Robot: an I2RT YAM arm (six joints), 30 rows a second.
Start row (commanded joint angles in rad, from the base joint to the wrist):
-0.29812 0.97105 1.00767 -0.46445 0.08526 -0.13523
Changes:
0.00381 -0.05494 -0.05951 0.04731 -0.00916 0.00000
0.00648 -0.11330 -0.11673 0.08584 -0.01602 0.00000
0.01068 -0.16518 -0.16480 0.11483 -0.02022 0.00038
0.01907 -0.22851 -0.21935 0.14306 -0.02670 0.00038
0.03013 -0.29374 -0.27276 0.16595 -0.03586 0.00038
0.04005 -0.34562 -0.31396 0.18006 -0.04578 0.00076
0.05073 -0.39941 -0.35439 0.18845 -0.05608 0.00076
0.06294 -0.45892 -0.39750 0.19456 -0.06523 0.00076
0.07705 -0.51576 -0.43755 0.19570 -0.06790 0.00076
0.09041 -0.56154 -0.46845 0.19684 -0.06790 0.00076
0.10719 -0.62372 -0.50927 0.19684 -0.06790 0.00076
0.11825 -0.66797 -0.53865 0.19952 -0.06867 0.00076
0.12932 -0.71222 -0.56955 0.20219 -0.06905 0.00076
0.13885 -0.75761 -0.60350 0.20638 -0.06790 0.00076
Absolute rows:
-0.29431 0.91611 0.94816 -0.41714 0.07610 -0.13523
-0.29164 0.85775 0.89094 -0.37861 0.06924 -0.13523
-0.28744 0.80587 0.84287 -0.34962 0.06504 -0.13485
-0.27905 0.74254 0.78832 -0.32139 0.05856 -0.13485
-0.26799 0.67731 0.73491 -0.29850 0.04940 -0.13485
-0.25807 0.62543 0.69371 -0.28439 0.03948 -0.13447
-0.24739 0.57164 0.65328 -0.27600 0.02918 -0.13447
-0.23518 0.51213 0.61017 -0.26989 0.02003 -0.13447
-0.22107 0.45529 0.57012 -0.26875 0.01736 -0.13447
-0.20771 0.40951 0.53922 -0.26761 0.01736 -0.13447
-0.19093 0.34733 0.49840 -0.26761 0.01736 -0.13447
-0.17987 0.30308 0.46902 -0.26493 0.01659 -0.13447
-0.16880 0.25883 0.43812 -0.26226 0.01621 -0.13447
-0.15927 0.21344 0.40417 -0.25807 0.01736 -0.13447

